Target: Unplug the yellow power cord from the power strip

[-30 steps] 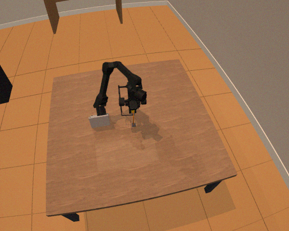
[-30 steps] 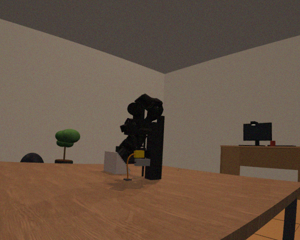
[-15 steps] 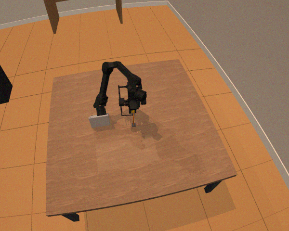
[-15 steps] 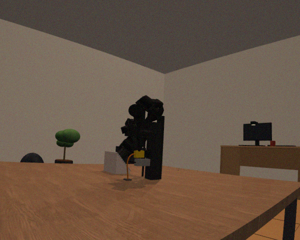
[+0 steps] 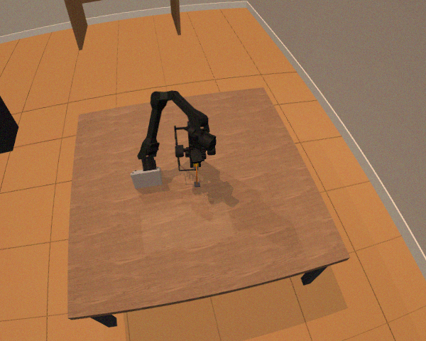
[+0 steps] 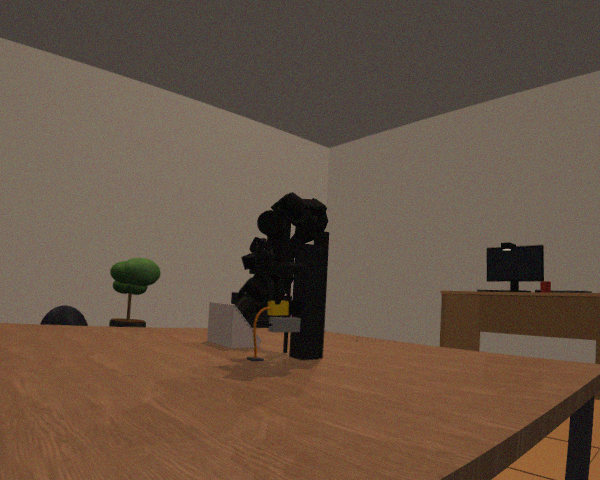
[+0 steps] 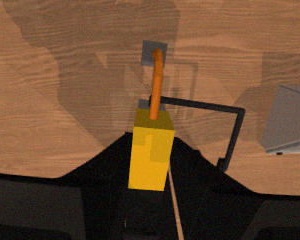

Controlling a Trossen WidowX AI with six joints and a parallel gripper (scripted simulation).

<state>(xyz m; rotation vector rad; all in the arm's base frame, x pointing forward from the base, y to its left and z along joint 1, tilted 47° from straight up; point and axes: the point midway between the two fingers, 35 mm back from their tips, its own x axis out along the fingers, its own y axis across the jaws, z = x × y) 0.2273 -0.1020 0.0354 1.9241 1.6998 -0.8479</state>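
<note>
The yellow plug lies 30 mm to the left of my gripper tip.
</note>
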